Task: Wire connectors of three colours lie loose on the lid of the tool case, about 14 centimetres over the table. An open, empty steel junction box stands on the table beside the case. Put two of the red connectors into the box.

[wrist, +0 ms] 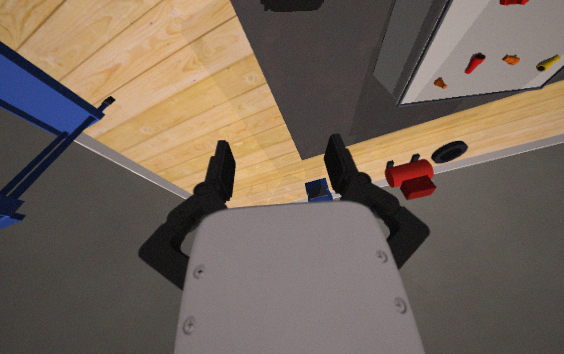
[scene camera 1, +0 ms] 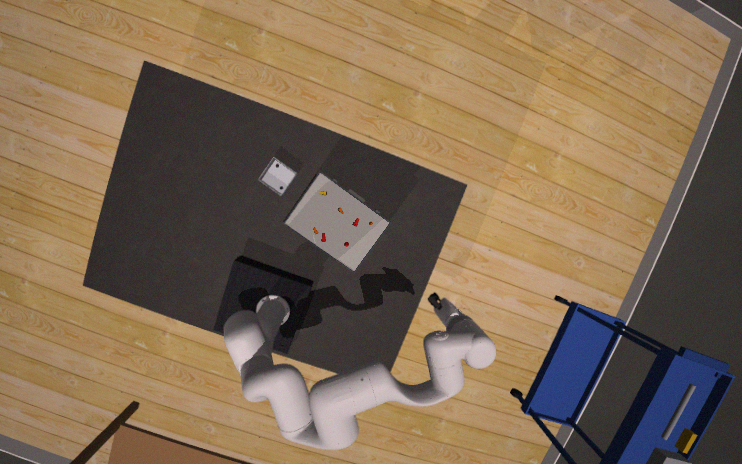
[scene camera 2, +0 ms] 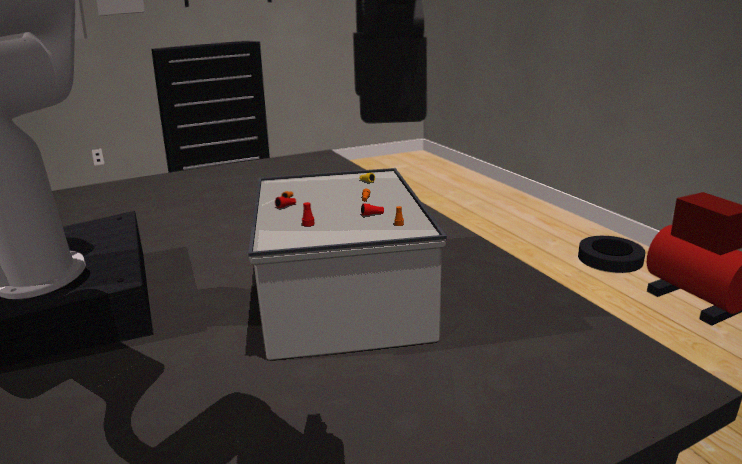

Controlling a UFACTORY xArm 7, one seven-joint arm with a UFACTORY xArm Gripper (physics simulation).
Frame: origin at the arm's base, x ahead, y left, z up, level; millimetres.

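Seen in the pictures: gripper, fingertip midpoint: (wrist: 279, 149) (scene camera 1: 442, 305) (scene camera 2: 385, 106); arm's base, link origin: (scene camera 1: 273, 310) (scene camera 2: 41, 276).
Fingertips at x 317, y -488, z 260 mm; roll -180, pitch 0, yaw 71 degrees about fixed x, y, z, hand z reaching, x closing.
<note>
Offsets run from my fingertips to a thing's top centre.
The tool case lid (scene camera 1: 361, 252) (scene camera 2: 344, 238) (wrist: 425, 86) bears three red connectors. One red connector {120 mm ahead, 326 mm left, 174 mm down} (scene camera 1: 356, 222) (scene camera 2: 372, 210) (wrist: 475, 63) lies on its side. A second red connector {28 mm ahead, 410 mm left, 174 mm down} (scene camera 1: 323, 237) (scene camera 2: 284, 202) lies on its side. A third red connector {36 mm ahead, 329 mm left, 163 mm down} (scene camera 1: 346, 244) (scene camera 2: 308, 215) stands upright. Part of another red connector shows at the wrist view's top edge. The steel junction box {157 mm ahead, 655 mm left, 292 mm down} (scene camera 1: 277, 176) stands open and empty left of the case in scene view 1; it does not show in the other views. My gripper (scene camera 1: 435, 300) (scene camera 2: 392, 114) (wrist: 279, 149) is open and empty, high up, away from the case.
Several orange connectors and a yellow connector {169 mm ahead, 468 mm left, 176 mm down} (scene camera 1: 323, 192) (scene camera 2: 367, 177) (wrist: 548, 63) share the lid. The arm's black base block (scene camera 1: 298, 280) is near the case. A blue cart (scene camera 1: 574, 363) (wrist: 40, 95), a red compressor (scene camera 2: 694, 268) (wrist: 410, 173) and a tyre (scene camera 2: 588, 256) stand off the table.
</note>
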